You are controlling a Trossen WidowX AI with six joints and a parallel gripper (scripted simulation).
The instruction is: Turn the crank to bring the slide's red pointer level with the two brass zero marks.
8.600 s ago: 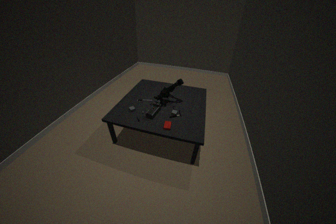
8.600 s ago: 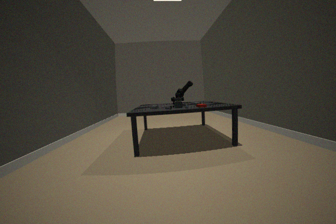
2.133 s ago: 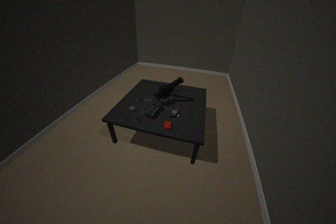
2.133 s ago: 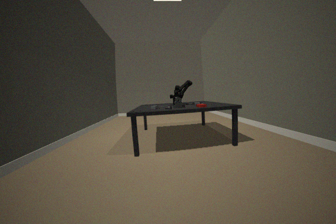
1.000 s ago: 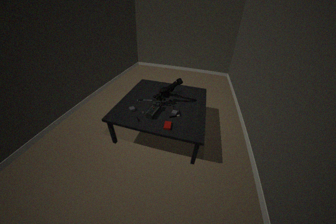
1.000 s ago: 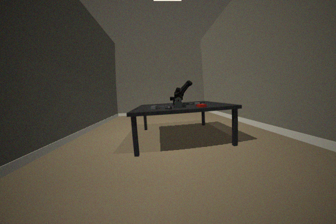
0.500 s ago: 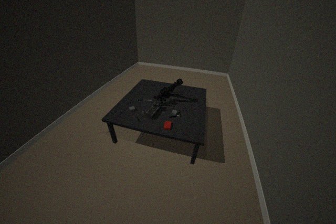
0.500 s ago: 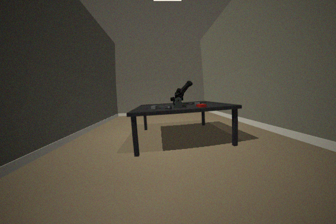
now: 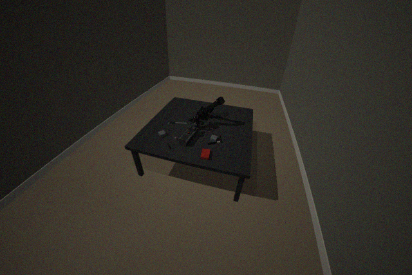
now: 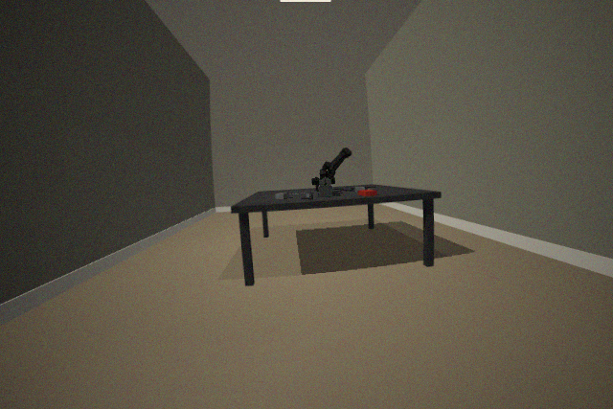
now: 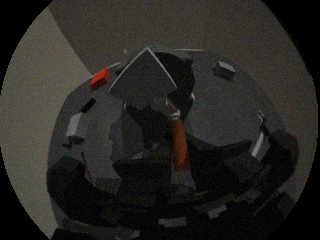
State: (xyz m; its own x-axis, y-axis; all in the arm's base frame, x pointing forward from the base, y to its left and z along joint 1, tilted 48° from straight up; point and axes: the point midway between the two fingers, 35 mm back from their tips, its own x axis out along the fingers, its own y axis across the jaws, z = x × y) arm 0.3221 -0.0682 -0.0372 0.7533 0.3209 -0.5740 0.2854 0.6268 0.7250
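My gripper tip is 16 cm short of the red pointer, 3 cm to the left of it and 4 cm below it. Round my gripper tip: crank handle 2 cm behind, 1 cm to the left, 3 cm above.
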